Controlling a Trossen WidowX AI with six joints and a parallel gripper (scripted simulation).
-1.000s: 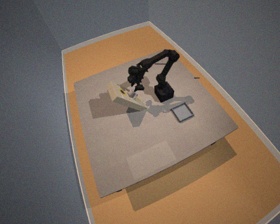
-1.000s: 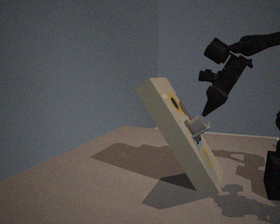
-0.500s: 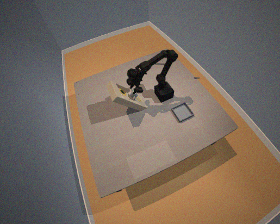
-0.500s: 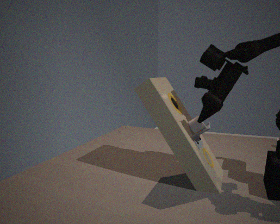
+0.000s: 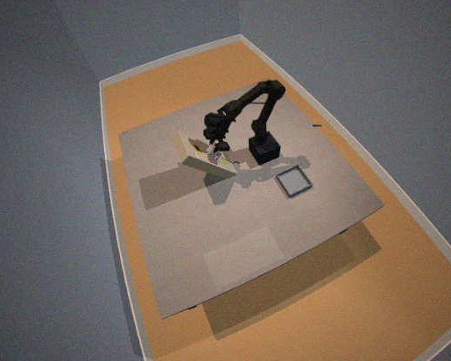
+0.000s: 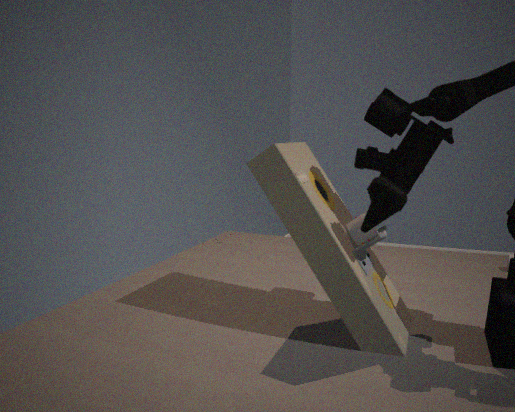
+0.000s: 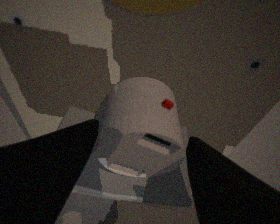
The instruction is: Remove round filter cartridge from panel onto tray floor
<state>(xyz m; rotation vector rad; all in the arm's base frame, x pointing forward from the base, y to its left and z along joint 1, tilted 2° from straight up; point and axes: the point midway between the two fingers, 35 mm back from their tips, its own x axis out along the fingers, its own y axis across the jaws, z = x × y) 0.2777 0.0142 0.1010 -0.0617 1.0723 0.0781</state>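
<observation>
The white round cartridge lies right at my gripper tip. Round my gripper tip: beige panel: 4 cm ahead, 2 cm to the left, 2 cm below; grey bracket: 4 cm below, 1 cm to the left, 1 cm behind; grey tray: 38 cm behind, 26 cm to the left, 17 cm below.
</observation>
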